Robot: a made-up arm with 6 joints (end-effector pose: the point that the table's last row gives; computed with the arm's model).
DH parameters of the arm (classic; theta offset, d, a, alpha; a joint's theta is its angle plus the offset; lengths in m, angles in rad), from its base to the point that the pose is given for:
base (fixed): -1.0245 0 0.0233 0
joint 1: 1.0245 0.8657 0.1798 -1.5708
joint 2: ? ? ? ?
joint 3: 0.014 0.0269 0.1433 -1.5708
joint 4: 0 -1.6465 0.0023 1.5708
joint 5: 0 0.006 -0.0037 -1.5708
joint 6: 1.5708 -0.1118 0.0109 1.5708
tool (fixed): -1.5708 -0.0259 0 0
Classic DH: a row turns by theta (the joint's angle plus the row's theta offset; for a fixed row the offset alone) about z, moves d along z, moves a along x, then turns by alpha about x.
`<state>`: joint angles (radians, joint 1 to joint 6).
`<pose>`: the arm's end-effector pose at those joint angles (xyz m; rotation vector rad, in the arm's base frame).
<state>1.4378 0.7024 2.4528 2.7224 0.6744 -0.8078</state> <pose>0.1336 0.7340 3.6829 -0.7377 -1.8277 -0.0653</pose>
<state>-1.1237 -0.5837 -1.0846 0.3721 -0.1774 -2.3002</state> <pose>0.4242 -0.9253 1.3944 1.9516 -0.7267 -1.4078</pose>
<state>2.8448 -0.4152 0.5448 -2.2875 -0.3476 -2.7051</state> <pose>-0.4519 0.1366 3.7557 1.1181 -1.5999 1.5094</pose>
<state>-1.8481 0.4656 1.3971 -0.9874 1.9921 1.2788</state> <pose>-0.5801 -1.6017 3.5890 0.7242 1.4148 1.7559</pose>
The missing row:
joint 2: -1.5568 0 1.481 3.1416
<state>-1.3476 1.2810 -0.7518 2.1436 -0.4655 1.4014</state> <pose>0.1726 -1.0214 -0.3774 -1.3049 0.8592 2.1099</pose>
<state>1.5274 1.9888 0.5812 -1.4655 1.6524 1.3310</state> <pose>0.2399 1.8914 -1.3695 -1.1644 -0.1138 -0.0153</pose>
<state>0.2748 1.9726 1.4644 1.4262 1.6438 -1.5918</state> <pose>2.9020 0.8863 -0.4035 0.5139 0.3719 1.8295</pose>
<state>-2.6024 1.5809 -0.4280 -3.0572 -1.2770 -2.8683</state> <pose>-0.9842 -0.6053 -0.8130 0.7907 0.5546 -2.2644</pose>
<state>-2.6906 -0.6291 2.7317 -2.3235 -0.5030 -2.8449</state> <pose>2.1319 1.0052 1.5396 1.8079 0.3962 -0.4802</pose>
